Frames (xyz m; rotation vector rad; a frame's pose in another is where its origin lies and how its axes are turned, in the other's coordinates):
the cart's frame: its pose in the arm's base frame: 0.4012 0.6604 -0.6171 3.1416 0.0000 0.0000
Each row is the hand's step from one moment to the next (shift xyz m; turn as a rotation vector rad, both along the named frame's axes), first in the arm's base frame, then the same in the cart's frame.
Working: the arm's base frame: its pose in the cart's frame: -0.4012 0.6604 -0.6171 3.1416 0.0000 0.0000

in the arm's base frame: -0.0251 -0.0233 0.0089 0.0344 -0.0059 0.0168
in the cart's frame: -0.0251 0.0233 -0.0089 0.0344 0.0059 -0.0168
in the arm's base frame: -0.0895 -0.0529 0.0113 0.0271 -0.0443 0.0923
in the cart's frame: -0.0895 0.0529 -0.0113 0.0271 0.0443 -0.0923
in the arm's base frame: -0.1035 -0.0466 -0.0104 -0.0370 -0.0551 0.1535
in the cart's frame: -0.1035 0.0466 0.0104 -0.0370 0.0551 -0.1535
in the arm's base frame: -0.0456 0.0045 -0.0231 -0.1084 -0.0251 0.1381
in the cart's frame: -0.0456 -0.0045 0.0231 -0.1084 0.0251 -0.1381
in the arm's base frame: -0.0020 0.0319 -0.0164 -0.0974 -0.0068 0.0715
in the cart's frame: -0.0020 -0.0319 0.0164 -0.0974 0.0068 -0.0715
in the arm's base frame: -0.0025 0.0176 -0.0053 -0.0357 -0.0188 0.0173
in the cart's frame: -0.0025 -0.0176 0.0053 -0.0357 0.0188 -0.0173
